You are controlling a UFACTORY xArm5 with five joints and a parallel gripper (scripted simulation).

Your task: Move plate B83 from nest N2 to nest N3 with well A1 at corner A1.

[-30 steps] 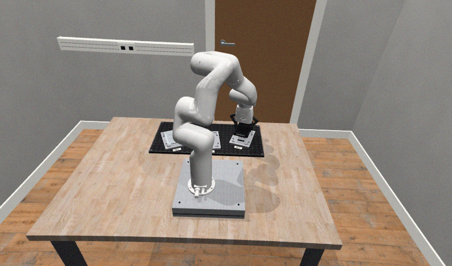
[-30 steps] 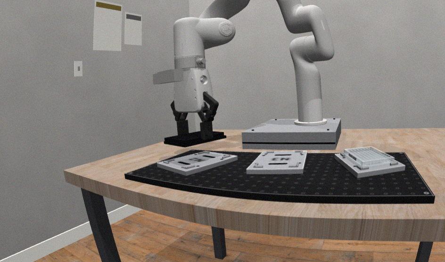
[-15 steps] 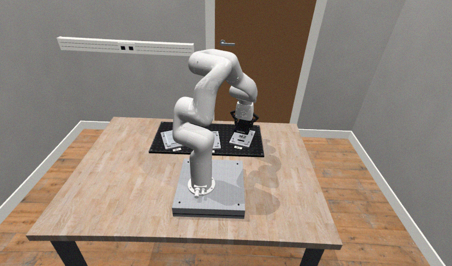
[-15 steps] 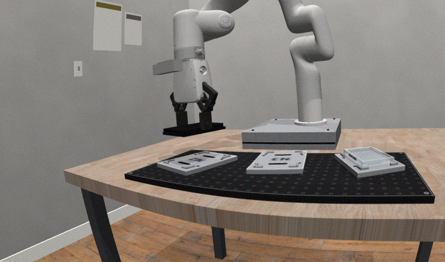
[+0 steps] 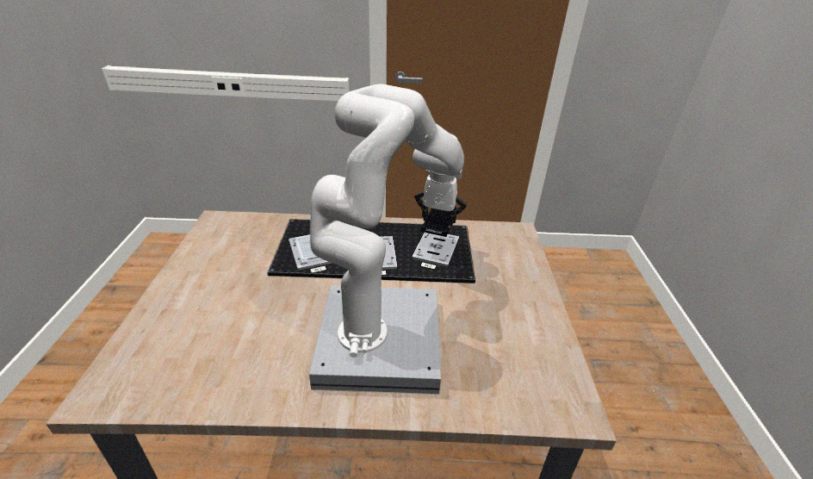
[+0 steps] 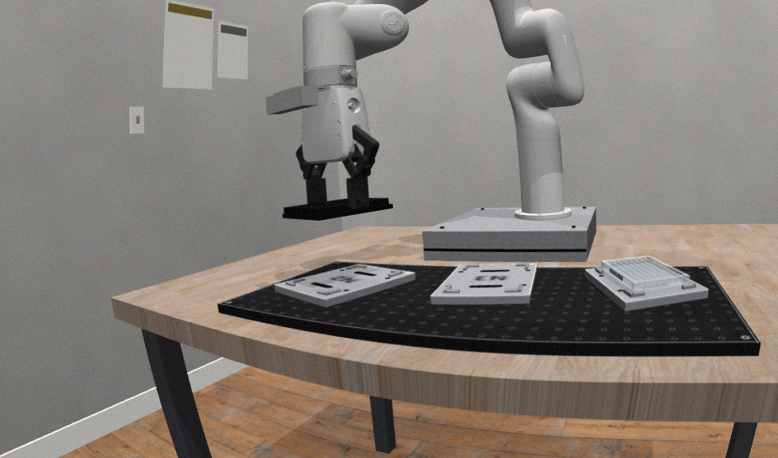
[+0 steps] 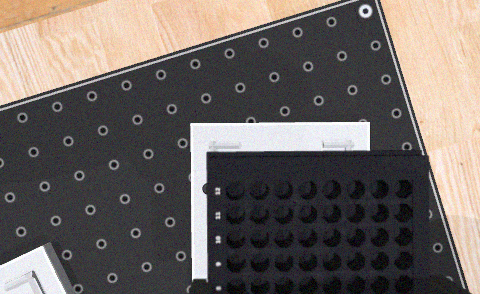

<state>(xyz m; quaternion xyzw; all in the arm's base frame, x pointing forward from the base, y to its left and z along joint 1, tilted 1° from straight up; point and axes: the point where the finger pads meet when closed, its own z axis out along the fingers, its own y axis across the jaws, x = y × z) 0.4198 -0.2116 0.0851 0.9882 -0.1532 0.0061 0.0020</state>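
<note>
The nest N3 is 200 mm to the left of my hand, 120 mm below it and 40 mm behind it. Also, from my hand: black well plate: 10 mm below; nest N2: 120 mm below; clear well plate: 420 mm to the left, 110 mm below, 40 mm behind.
</note>
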